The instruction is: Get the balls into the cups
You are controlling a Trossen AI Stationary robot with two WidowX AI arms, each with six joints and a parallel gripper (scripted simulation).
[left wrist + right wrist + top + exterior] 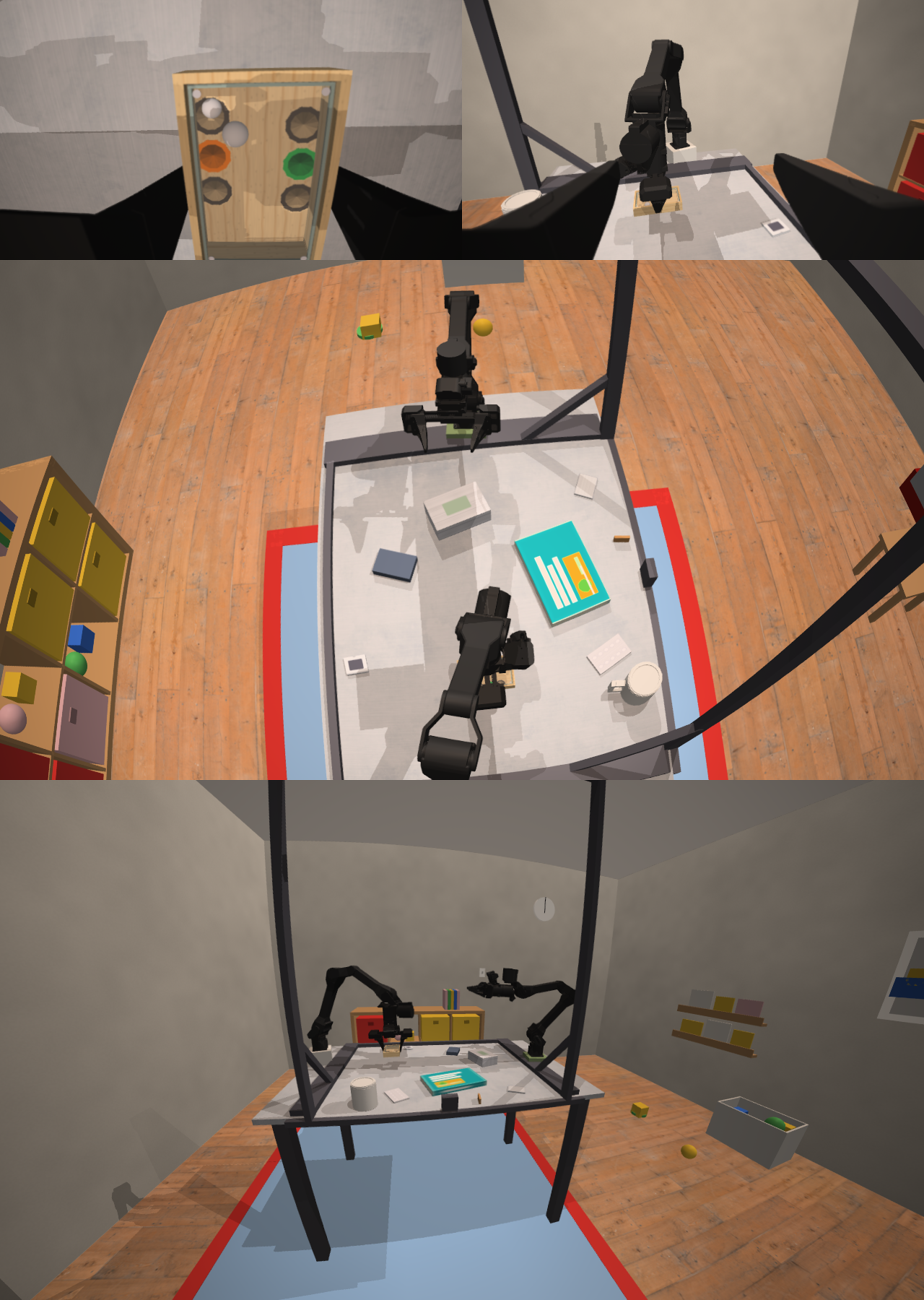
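My left hand is 30 mm above the covered wooden puzzle. Round my left hand: dark blue pad: 290 mm to the right, 210 mm ahead, 100 mm below; small framed tile: 290 mm ahead, 100 mm below, 40 mm to the right.
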